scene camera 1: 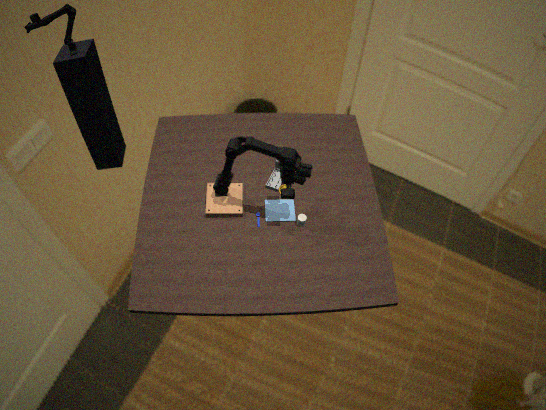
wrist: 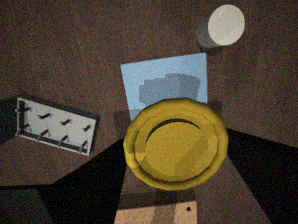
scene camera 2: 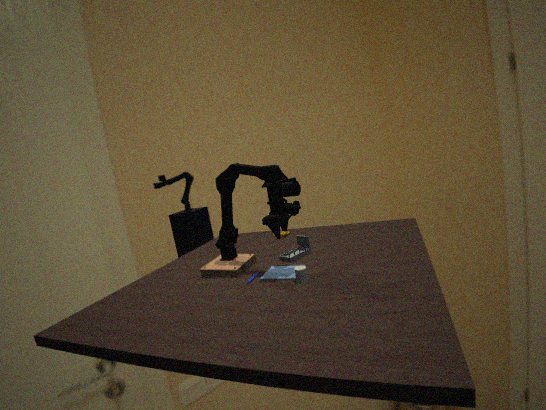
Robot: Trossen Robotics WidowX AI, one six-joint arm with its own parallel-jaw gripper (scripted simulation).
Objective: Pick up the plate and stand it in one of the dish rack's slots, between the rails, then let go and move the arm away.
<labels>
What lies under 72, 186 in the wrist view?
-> My gripper.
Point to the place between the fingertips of my gripper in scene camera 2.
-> At 282, 236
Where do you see a yellow plate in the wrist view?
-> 176, 143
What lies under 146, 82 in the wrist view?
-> A light blue mat.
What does my gripper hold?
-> A yellow plate.
</labels>
